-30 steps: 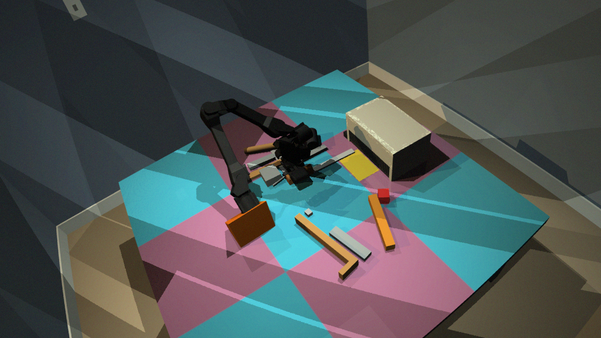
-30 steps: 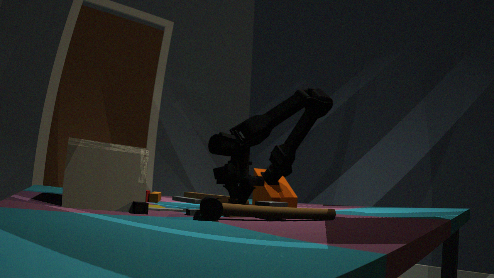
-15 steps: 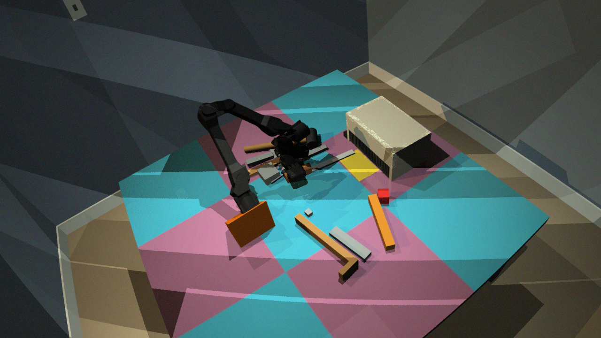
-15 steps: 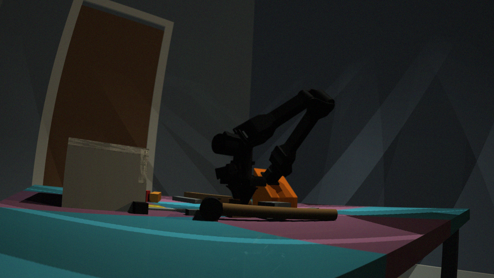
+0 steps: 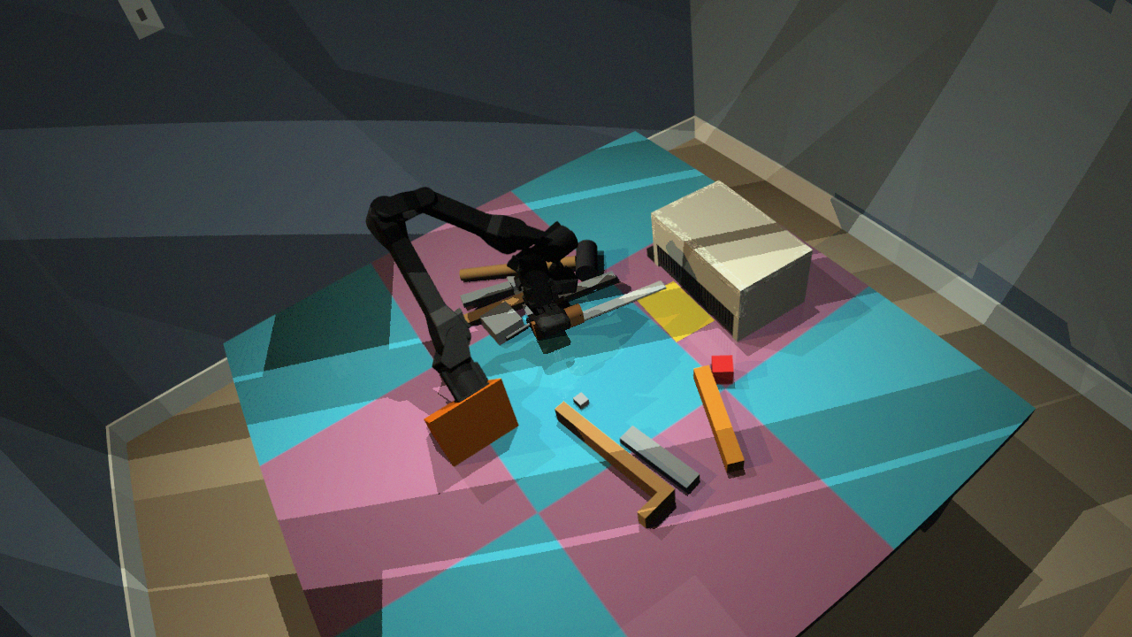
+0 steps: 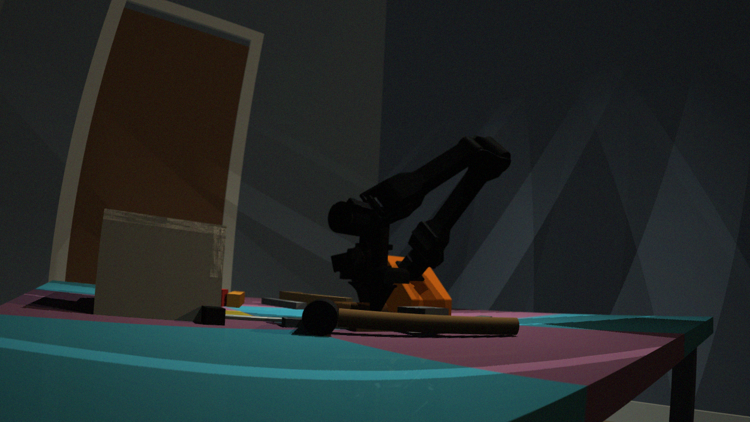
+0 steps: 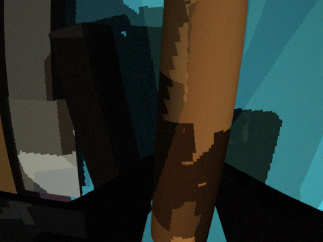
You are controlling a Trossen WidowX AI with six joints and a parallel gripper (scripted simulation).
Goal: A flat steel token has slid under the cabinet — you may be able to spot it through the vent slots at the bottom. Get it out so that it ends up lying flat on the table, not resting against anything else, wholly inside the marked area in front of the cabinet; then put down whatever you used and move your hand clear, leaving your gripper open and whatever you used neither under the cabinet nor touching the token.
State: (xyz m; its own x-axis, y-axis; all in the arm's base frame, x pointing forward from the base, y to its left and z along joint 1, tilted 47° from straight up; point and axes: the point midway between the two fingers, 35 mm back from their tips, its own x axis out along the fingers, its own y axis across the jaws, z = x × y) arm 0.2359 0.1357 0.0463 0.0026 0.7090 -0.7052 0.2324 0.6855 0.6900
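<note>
Now: the grey block 8 cm to the left of my gripper tip, 7 cm behind it and 1 cm above it. From my gripper tip the other things lie so: screwdriver (4 cm to the left, 2 cm behind); then long wooden stick (13 cm to the left, 3 cm behind); then small grey cube (20 cm to the right, 6 cm behind).
</note>
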